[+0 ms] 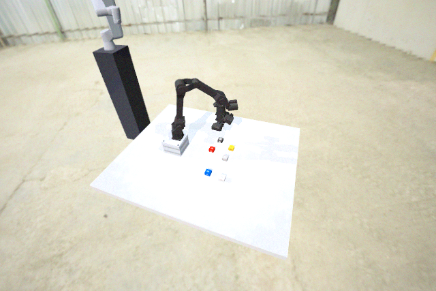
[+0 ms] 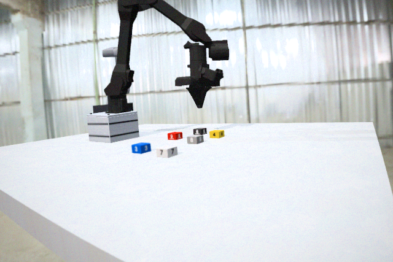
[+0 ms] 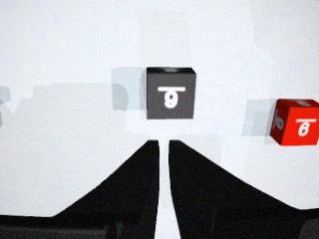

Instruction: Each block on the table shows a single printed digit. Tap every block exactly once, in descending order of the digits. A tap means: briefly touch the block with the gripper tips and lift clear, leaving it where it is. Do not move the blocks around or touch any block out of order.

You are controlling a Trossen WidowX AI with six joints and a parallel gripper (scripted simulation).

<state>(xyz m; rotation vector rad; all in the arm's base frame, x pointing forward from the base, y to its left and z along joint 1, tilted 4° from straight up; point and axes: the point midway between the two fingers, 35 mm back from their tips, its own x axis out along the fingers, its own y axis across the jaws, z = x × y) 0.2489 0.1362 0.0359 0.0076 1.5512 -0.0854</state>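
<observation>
My gripper tip is 90 mm short of the yellow 4 block, 80 mm above it and 70 mm to the left of it. The rest, counted from my gripper tip: red block: 110 mm to the right, 80 mm below, 30 mm behind; grey block marked 8: 160 mm to the right, 80 mm below, 70 mm ahead; black block: 80 mm below, 10 mm to the right.
</observation>
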